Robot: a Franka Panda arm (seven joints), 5 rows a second.
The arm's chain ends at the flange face. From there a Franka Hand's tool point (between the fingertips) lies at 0.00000 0.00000 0.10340 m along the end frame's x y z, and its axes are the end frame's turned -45 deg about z.
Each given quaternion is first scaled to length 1.
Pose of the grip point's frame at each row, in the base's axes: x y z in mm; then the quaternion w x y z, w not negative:
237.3 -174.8 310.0 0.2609 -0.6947 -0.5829 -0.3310
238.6 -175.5 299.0 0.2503 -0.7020 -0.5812 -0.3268
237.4 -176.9 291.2 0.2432 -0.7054 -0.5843 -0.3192
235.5 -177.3 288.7 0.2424 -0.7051 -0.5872 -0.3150
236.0 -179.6 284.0 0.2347 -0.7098 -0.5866 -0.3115
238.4 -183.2 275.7 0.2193 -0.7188 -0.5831 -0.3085
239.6 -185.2 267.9 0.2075 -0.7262 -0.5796 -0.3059
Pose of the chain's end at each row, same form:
221.2 -252.2 376.7 0.3677 -0.8649 -0.2727 -0.2060
221.2 -251.1 367.4 0.3563 -0.8710 -0.2683 -0.2061
220.2 -250.9 361.3 0.3468 -0.8753 -0.2699 -0.2018
219.0 -250.9 359.4 0.3445 -0.8762 -0.2727 -0.1983
218.7 -251.8 355.9 0.3360 -0.8802 -0.2703 -0.1980
219.0 -253.0 349.5 0.3207 -0.8873 -0.2636 -0.2011
218.5 -253.0 343.0 0.3088 -0.8928 -0.2576 -0.2032

